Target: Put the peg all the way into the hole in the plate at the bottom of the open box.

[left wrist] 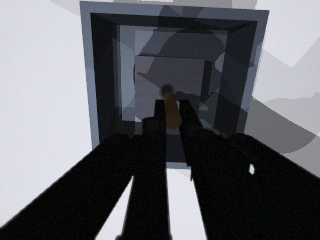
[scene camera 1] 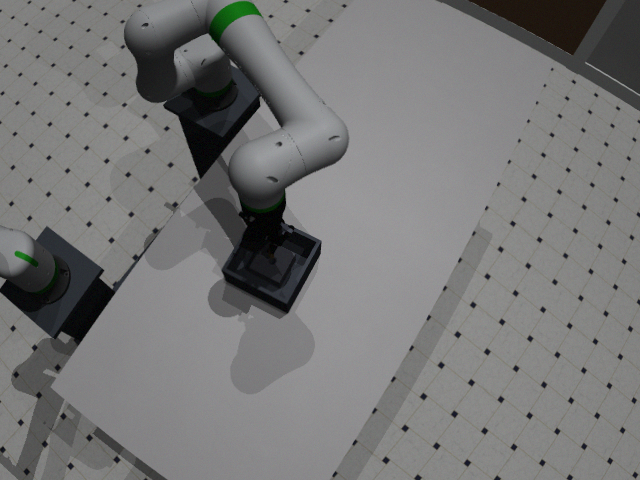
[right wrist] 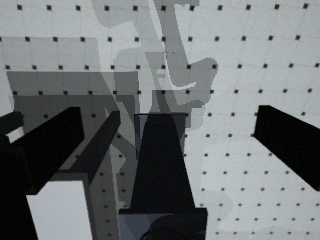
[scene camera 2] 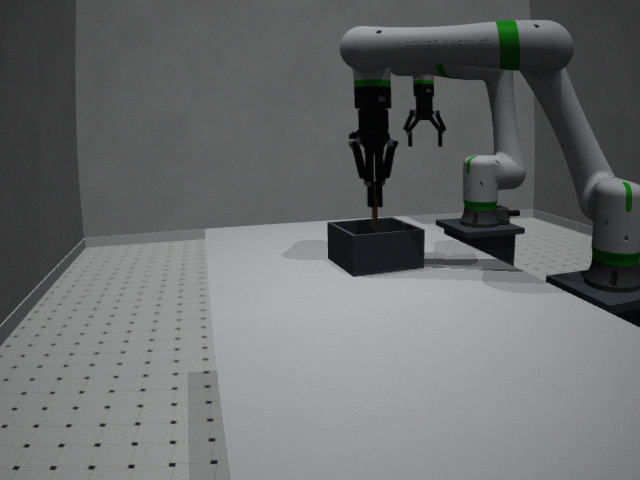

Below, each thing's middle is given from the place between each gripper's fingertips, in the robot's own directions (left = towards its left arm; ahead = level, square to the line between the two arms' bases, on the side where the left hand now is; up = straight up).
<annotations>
The grey plate (left wrist: 152, 73) lies 14 cm below my left hand (scene camera 2: 374, 206). The rest, counted from my left hand: dark box (scene camera 2: 354, 246): 15 cm below.
My right gripper (scene camera 2: 425, 146) is now 480 mm short of the grey plate, 930 mm to the right of it and 220 mm above it. Round my right hand: dark box: 480 mm ahead, 930 mm to the left, 240 mm below.
</annotations>
